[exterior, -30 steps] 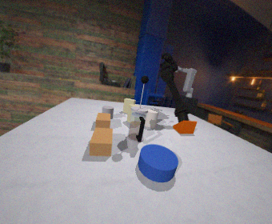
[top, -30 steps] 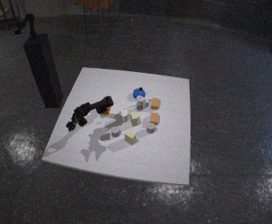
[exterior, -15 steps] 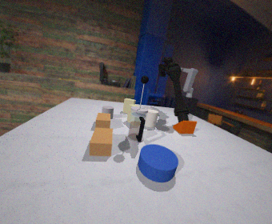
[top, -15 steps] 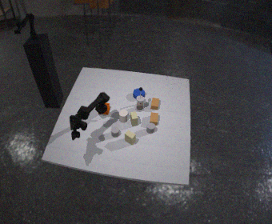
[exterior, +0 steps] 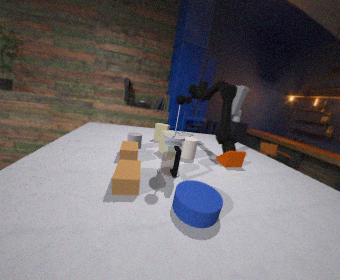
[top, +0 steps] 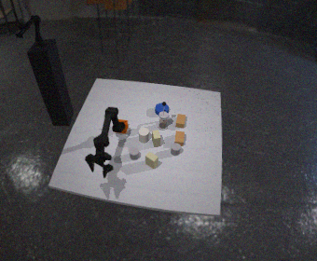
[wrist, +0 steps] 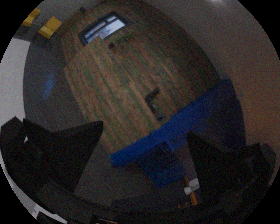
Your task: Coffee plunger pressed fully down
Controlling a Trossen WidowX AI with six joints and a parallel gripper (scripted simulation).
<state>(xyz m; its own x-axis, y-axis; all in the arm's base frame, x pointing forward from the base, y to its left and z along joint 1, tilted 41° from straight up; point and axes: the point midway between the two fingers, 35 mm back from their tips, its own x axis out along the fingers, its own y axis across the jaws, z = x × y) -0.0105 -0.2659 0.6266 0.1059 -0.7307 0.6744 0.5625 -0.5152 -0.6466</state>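
Now: gripper tip 71 cm to the right of the coffee press, 39 cm short of it and 22 cm above it. From my gripper tip the other things lie so: blue disc: 87 cm to the left, 38 cm ahead, 33 cm below.
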